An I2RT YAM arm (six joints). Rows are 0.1 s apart.
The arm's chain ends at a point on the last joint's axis. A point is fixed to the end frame.
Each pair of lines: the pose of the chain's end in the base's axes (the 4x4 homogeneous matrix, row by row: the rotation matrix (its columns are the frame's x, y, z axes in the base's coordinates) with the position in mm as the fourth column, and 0 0 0 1 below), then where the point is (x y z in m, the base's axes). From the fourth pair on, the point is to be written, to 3 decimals.
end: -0.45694 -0.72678 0.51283 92.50; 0.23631 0.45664 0.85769 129.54; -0.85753 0.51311 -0.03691 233.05; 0 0 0 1
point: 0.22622 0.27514 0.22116
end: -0.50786 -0.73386 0.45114 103.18; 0.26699 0.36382 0.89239 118.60; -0.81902 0.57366 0.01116 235.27; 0 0 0 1
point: 0.22604 0.27384 0.22984
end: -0.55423 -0.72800 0.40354 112.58; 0.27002 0.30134 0.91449 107.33; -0.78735 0.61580 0.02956 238.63; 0 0 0 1
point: 0.22676 0.26910 0.23469
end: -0.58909 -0.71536 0.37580 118.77; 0.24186 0.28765 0.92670 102.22; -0.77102 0.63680 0.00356 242.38; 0 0 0 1
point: 0.228 0.267 0.232
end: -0.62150 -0.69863 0.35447 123.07; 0.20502 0.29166 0.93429 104.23; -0.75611 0.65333 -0.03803 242.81; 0 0 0 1
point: 0.228 0.271 0.224
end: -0.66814 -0.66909 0.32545 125.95; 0.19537 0.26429 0.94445 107.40; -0.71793 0.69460 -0.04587 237.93; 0 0 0 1
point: 0.225 0.278 0.215
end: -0.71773 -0.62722 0.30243 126.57; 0.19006 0.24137 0.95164 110.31; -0.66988 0.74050 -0.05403 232.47; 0 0 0 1
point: 0.220 0.283 0.206
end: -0.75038 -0.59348 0.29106 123.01; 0.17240 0.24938 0.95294 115.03; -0.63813 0.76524 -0.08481 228.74; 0 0 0 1
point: 0.214 0.288 0.195
